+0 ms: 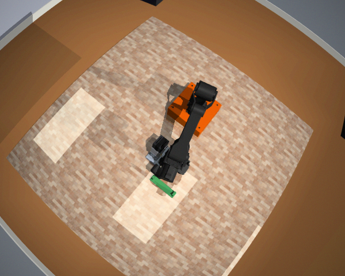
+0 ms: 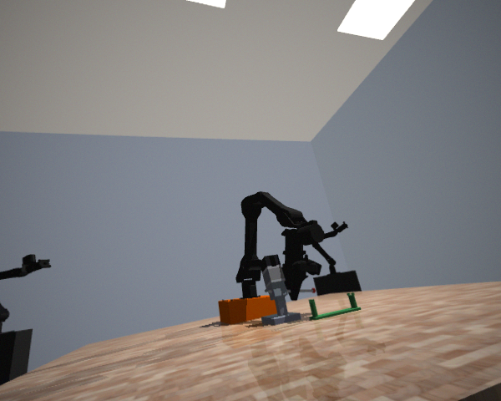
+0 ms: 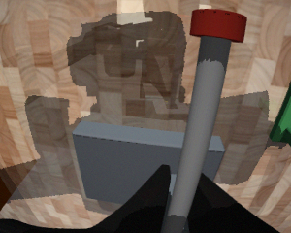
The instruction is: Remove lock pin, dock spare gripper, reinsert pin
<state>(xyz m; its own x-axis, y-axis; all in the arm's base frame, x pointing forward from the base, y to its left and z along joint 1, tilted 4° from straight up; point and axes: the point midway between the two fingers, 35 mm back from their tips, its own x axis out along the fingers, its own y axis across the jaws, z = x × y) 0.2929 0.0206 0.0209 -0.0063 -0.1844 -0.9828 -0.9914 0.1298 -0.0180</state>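
The grey mount is 40 mm to the right of my gripper tip and 20 mm behind it. Also, from my gripper tip: spare gripper 80 mm above, 40 mm to the right, 20 mm behind; green rack 100 mm ahead, 60 mm to the left, 20 mm below.
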